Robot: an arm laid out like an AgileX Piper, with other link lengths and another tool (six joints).
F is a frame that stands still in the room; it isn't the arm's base.
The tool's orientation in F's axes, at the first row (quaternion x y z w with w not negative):
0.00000 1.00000 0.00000 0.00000
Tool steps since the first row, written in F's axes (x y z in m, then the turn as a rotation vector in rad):
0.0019 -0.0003 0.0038 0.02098 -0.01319 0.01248
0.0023 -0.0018 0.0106 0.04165 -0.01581 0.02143
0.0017 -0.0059 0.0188 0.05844 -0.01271 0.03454
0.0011 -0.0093 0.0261 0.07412 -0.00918 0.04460
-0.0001 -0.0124 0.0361 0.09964 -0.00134 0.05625
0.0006 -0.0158 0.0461 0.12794 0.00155 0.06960
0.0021 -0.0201 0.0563 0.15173 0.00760 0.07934
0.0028 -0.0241 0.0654 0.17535 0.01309 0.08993
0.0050 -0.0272 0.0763 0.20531 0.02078 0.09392
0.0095 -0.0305 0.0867 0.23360 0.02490 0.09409
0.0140 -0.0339 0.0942 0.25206 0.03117 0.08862
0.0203 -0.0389 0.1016 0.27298 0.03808 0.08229
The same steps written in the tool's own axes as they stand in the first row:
-0.0019 -0.0003 -0.0038 -0.02098 -0.01319 -0.01248
-0.0023 -0.0018 -0.0106 -0.04165 -0.01581 -0.02143
-0.0017 -0.0059 -0.0188 -0.05844 -0.01271 -0.03454
-0.0011 -0.0093 -0.0261 -0.07412 -0.00918 -0.04460
0.0001 -0.0124 -0.0361 -0.09964 -0.00134 -0.05625
-0.0006 -0.0158 -0.0461 -0.12794 0.00155 -0.06960
-0.0021 -0.0201 -0.0563 -0.15173 0.00760 -0.07934
-0.0028 -0.0241 -0.0654 -0.17535 0.01309 -0.08993
-0.0050 -0.0272 -0.0763 -0.20531 0.02078 -0.09392
-0.0095 -0.0305 -0.0867 -0.23360 0.02490 -0.09409
-0.0140 -0.0339 -0.0942 -0.25206 0.03117 -0.08862
-0.0203 -0.0389 -0.1016 -0.27298 0.03808 -0.08229

